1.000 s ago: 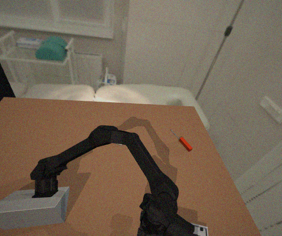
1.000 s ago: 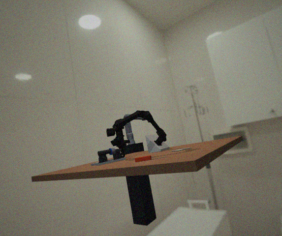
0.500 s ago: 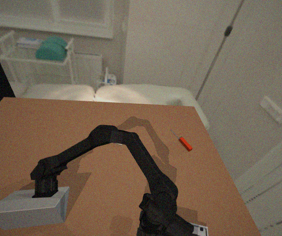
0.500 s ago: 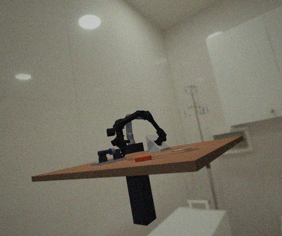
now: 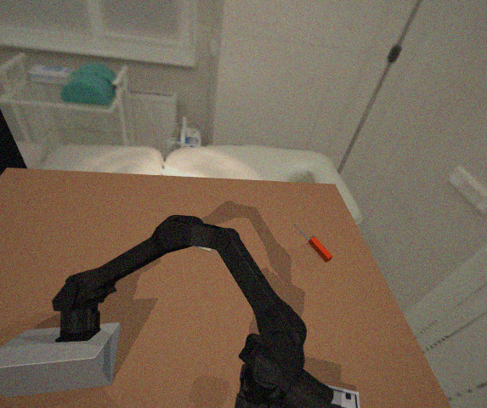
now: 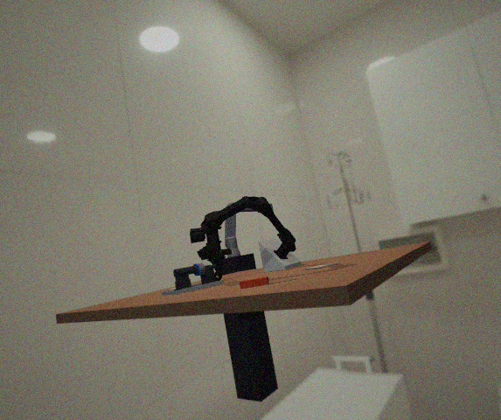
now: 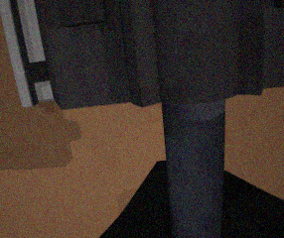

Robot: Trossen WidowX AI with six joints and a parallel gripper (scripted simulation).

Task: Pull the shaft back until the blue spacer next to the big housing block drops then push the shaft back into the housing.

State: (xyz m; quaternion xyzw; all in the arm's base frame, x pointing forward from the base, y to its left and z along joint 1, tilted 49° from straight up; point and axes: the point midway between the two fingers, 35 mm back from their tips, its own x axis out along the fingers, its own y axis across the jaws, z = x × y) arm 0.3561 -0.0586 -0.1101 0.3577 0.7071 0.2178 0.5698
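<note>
The dark shaft lies 50 mm ahead of my gripper tip, 30 mm above it and 10 mm to the right of it. The rest, counted from my gripper tip: white card 460 mm to the left, 120 mm behind, 40 mm below; then blue spacer 110 mm ahead, 30 mm to the right, 30 mm above; then pale grey spacer 80 mm ahead, 30 mm above, 20 mm to the right.
</note>
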